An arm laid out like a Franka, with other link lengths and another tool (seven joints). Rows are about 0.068 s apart.
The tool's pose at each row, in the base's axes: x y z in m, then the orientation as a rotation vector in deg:
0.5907, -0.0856, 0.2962, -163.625, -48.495, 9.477
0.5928, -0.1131, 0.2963, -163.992, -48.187, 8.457
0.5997, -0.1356, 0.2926, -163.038, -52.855, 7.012
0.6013, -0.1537, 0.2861, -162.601, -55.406, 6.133
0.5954, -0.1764, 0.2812, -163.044, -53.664, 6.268
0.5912, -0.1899, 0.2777, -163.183, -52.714, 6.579
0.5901, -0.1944, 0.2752, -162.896, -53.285, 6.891
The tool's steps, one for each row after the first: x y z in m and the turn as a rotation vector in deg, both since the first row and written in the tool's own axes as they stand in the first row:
-0.0133, 0.0239, -0.0037, -0.392, 0.623, 0.223
-0.0197, 0.0468, -0.0038, -1.149, 1.151, -2.981
-0.0279, 0.0638, 0.0002, -1.707, 1.461, -4.705
-0.0450, 0.0804, 0.0031, -1.525, 1.519, -3.517
-0.0557, 0.0899, 0.0056, -1.303, 1.418, -2.881
-0.0589, 0.0935, 0.0077, -1.174, 1.202, -3.288

